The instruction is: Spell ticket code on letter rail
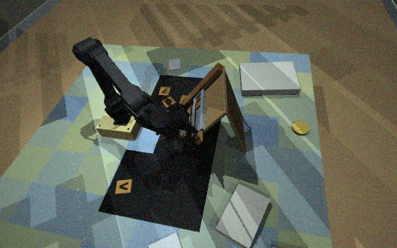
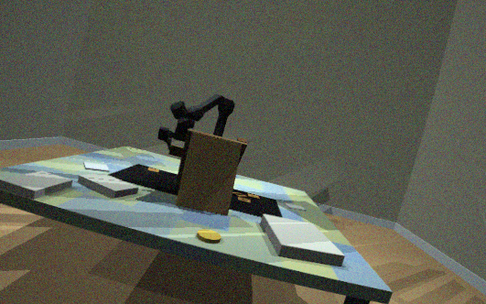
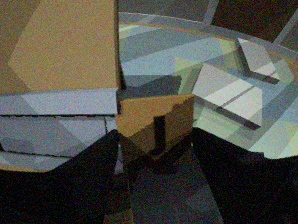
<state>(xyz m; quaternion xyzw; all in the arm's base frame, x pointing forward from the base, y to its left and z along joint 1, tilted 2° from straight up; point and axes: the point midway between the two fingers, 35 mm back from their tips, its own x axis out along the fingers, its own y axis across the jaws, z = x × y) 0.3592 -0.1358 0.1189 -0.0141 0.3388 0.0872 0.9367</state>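
My gripper tip is right at the j tile. Round my gripper tip: v tile: 28 cm behind, 17 cm below, 15 cm to the right; then white ticket: 12 cm to the left, 8 cm below, 8 cm behind; then black mat: 18 cm behind, 17 cm below, 13 cm to the left.
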